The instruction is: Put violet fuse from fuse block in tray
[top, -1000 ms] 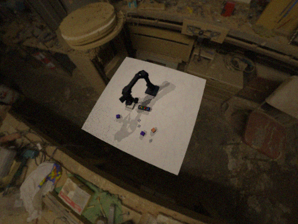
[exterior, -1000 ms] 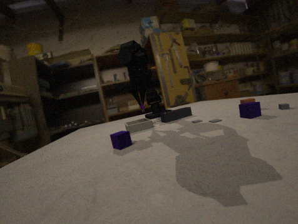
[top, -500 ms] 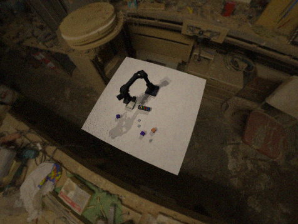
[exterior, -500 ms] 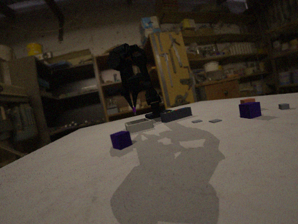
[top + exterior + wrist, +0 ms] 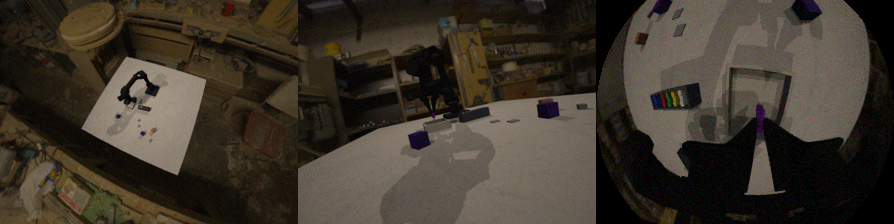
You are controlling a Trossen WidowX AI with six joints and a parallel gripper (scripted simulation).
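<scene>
Right now the violet fuse is 1 cm below my gripper tip. Also, from my gripper tip: grey tray: 6 cm below; orange-brown block: 42 cm to the left, 15 cm ahead, 5 cm below.
</scene>
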